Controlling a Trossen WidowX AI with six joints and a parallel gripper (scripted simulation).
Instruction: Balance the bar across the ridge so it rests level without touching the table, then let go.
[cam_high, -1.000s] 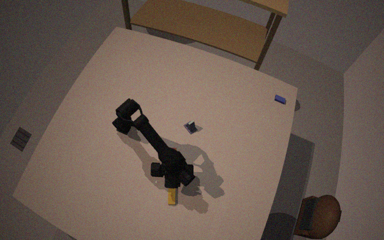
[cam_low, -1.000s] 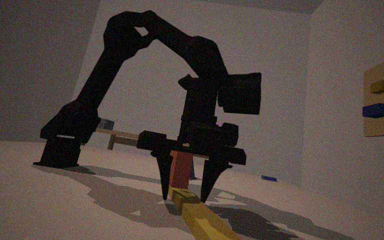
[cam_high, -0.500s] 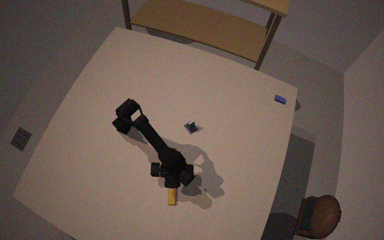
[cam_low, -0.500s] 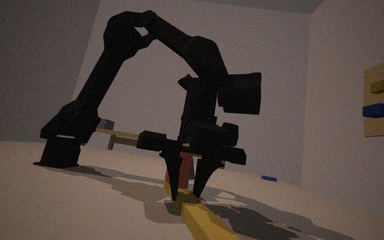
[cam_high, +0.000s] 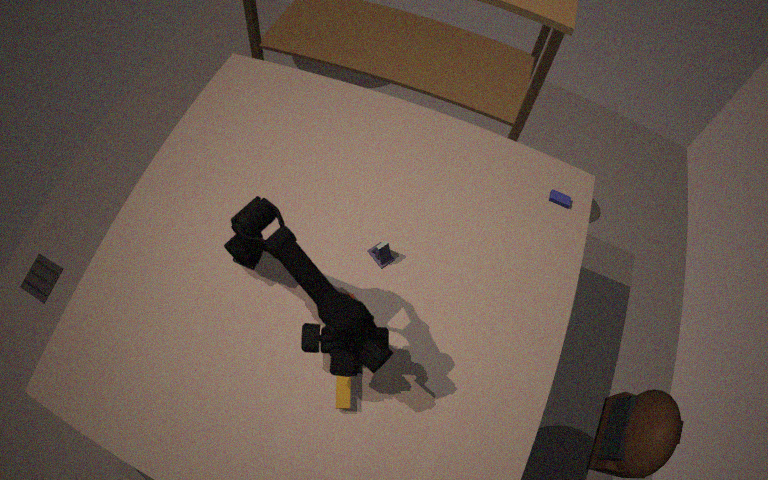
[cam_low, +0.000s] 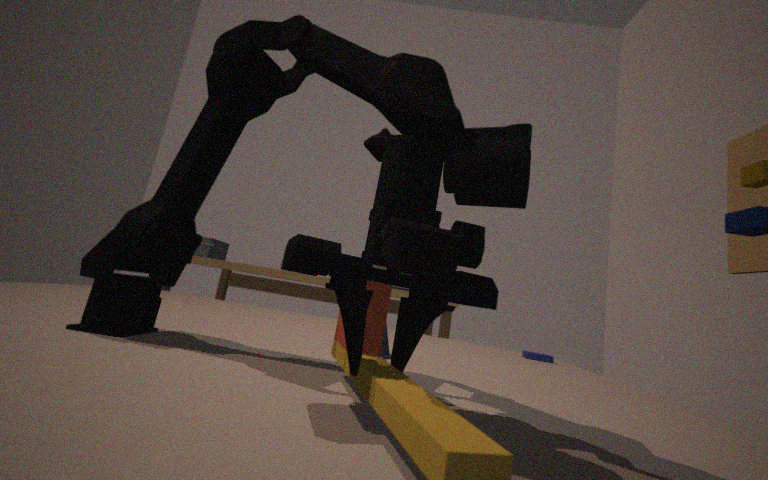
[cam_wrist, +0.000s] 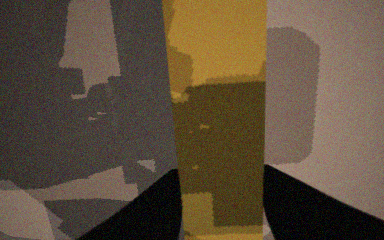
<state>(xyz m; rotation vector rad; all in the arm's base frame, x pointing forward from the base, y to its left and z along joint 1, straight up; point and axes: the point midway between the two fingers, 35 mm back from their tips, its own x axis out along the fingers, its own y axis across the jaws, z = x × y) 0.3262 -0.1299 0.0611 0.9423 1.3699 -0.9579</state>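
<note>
The small grey ridge lies 1 cm behind my gripper tip, 26 cm to the left of it and 1 cm above it. The rest, counted from my gripper tip: small blue block (41 cm ahead, 63 cm to the left, 2 cm below).
</note>
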